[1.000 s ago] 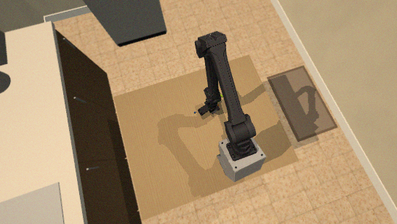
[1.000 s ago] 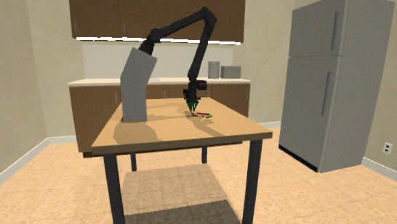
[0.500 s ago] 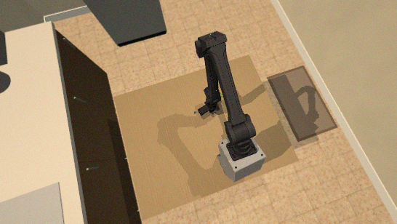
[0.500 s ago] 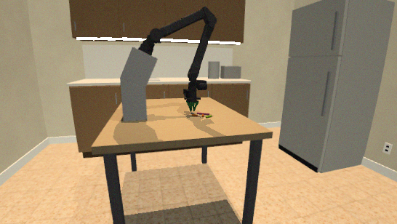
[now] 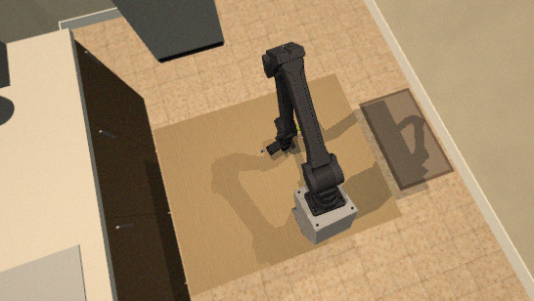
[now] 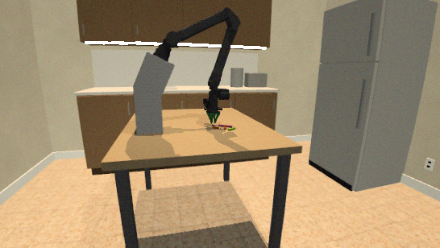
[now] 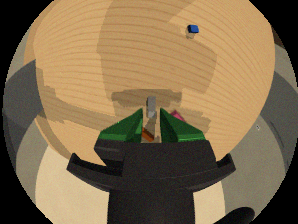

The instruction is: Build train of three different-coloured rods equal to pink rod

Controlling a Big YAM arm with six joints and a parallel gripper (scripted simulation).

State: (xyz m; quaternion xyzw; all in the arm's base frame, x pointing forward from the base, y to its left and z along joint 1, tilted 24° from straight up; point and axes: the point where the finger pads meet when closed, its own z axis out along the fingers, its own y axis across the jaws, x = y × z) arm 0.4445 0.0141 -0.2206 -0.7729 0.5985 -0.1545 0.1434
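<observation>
Right now my hand is 20 mm above the grey rod. Round my hand: lime rod (90 mm ahead, 110 mm to the right, 20 mm below); then blue rod (20 mm ahead, 120 mm to the left, 20 mm below); then pink rod (70 mm ahead, 30 mm to the right, 20 mm below).
</observation>
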